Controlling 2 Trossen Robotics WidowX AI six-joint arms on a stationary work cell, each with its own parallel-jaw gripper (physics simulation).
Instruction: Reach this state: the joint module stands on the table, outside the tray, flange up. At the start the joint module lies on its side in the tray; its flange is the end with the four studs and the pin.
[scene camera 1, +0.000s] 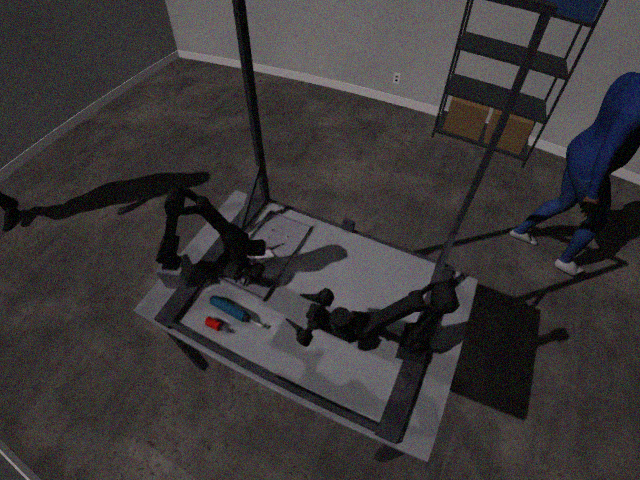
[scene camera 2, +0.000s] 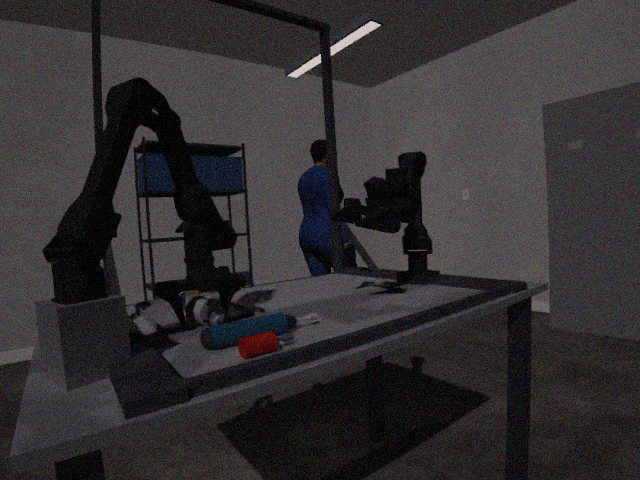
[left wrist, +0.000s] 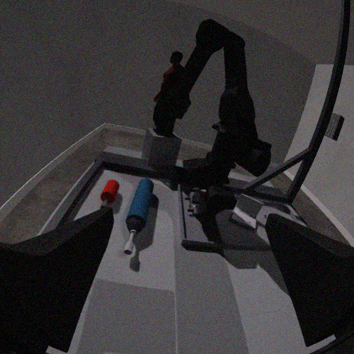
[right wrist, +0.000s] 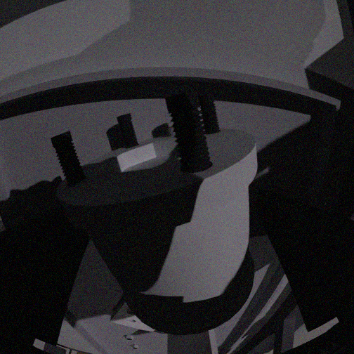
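Pixels of known places: left gripper, fingertip midpoint: (scene camera 1: 293, 306) (scene camera 2: 343, 220); right gripper, fingertip midpoint: (scene camera 2: 204, 323); left arm's base, link origin: (scene camera 1: 413, 346) (scene camera 2: 418, 271); right arm's base, link origin: (scene camera 1: 171, 263) (scene camera 2: 79, 299).
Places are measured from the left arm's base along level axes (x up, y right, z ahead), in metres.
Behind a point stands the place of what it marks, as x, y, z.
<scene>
The grey joint module (scene camera 2: 200, 308) @(0.019, 0.028, 0.736) (left wrist: 197, 204) (right wrist: 220, 235) lies on its side in the tray (scene camera 1: 305, 239) @(-0.031, 0.337, 0.563) (left wrist: 202, 246) (right wrist: 175, 72). Its flange with dark studs faces the upper part of the right wrist view. My right gripper (scene camera 2: 200, 302) (right wrist: 177, 201) is open, low over the tray, with its fingers on either side of the module and nothing gripped. In scene camera 1 the right arm largely hides the module. My left gripper (scene camera 1: 295, 308) @(0.183, -0.087, 0.422) (left wrist: 193, 219) is open and empty, above the middle of the table.
A blue-handled tool (scene camera 1: 227, 308) @(0.006, -0.107, 0.696) (scene camera 2: 248, 329) @(-0.005, -0.116, 0.707) (left wrist: 141, 200) and a short red-handled one (scene camera 1: 212, 323) @(0.000, -0.182, 0.721) (scene camera 2: 257, 344) @(-0.010, -0.192, 0.734) (left wrist: 110, 190) lie beside the tray. A pale angular block (scene camera 2: 155, 316) @(-0.029, 0.250, 0.767) (left wrist: 245, 215) is in the tray. A person in blue (scene camera 1: 594, 149) (scene camera 2: 314, 211) stands beyond the table.
</scene>
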